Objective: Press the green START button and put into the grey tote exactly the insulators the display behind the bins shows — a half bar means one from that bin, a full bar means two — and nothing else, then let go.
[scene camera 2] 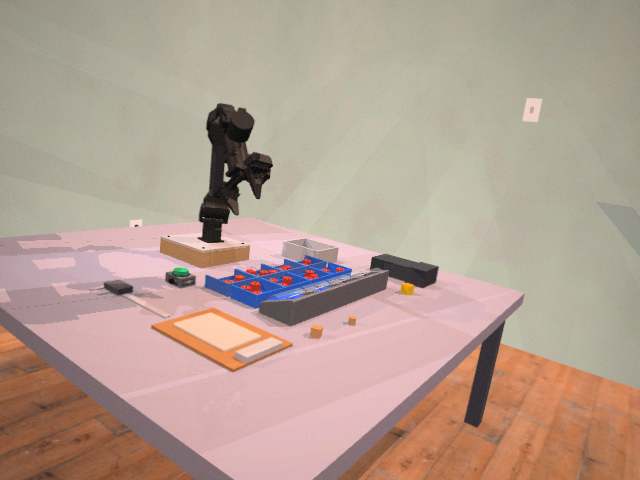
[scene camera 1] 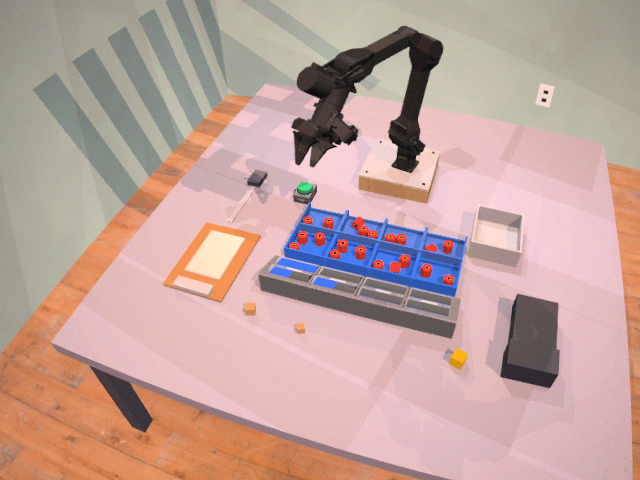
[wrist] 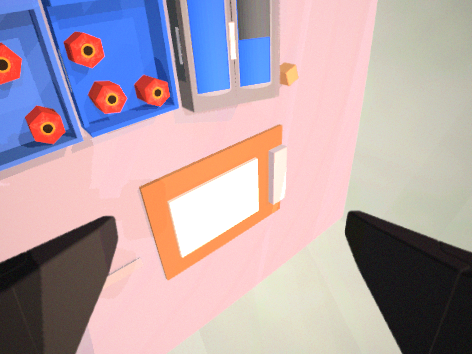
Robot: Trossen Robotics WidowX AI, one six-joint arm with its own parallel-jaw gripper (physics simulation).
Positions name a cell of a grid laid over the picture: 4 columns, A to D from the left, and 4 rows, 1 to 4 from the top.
Note:
The gripper (scene camera 1: B2) is open, holding nothing. Further things: a grey tote (scene camera 1: D2) and a dark box (scene camera 1: D3).
The gripper shows as well in scene camera 2 (scene camera 2: B2) and in the wrist view (wrist: B3). The grey tote shows as well in scene camera 2 (scene camera 2: B3). The dark box shows as well in scene camera 2 (scene camera 2: C3).

